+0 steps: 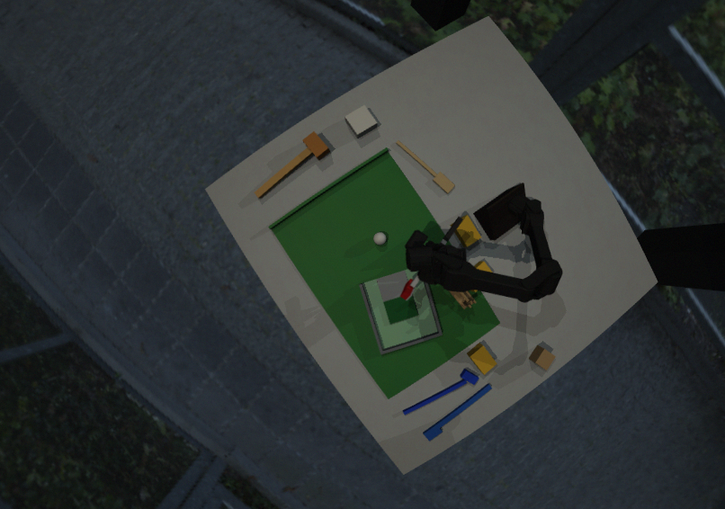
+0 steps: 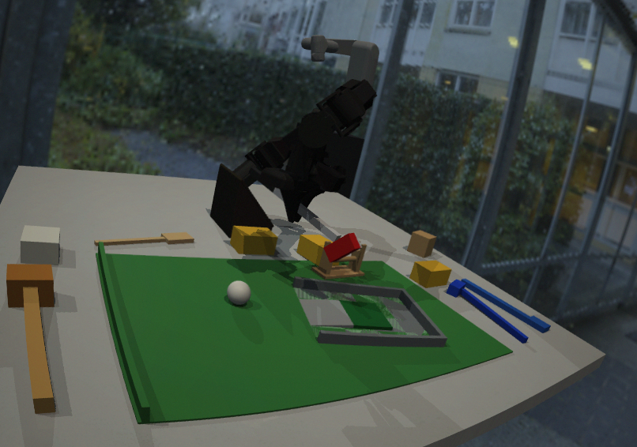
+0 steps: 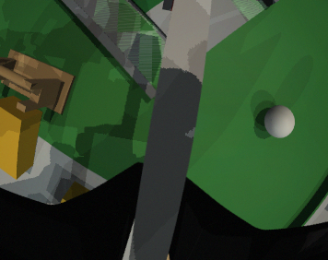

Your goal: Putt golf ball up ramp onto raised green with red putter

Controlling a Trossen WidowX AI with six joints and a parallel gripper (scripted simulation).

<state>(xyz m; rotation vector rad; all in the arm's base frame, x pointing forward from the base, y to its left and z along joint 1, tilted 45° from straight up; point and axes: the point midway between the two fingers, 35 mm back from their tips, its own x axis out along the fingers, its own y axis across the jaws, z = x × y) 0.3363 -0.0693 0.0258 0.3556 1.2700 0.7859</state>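
Now: the white golf ball 140 mm to the right of my gripper tip, 100 mm below it and 80 mm ahead of it. The rest, counted from my gripper tip: red putter 20 mm above, 10 mm to the left, 10 mm ahead; then green mat 140 mm ahead, 130 mm below, 20 mm to the right; then wooden stool 170 mm to the left, 90 mm below, 30 mm behind.
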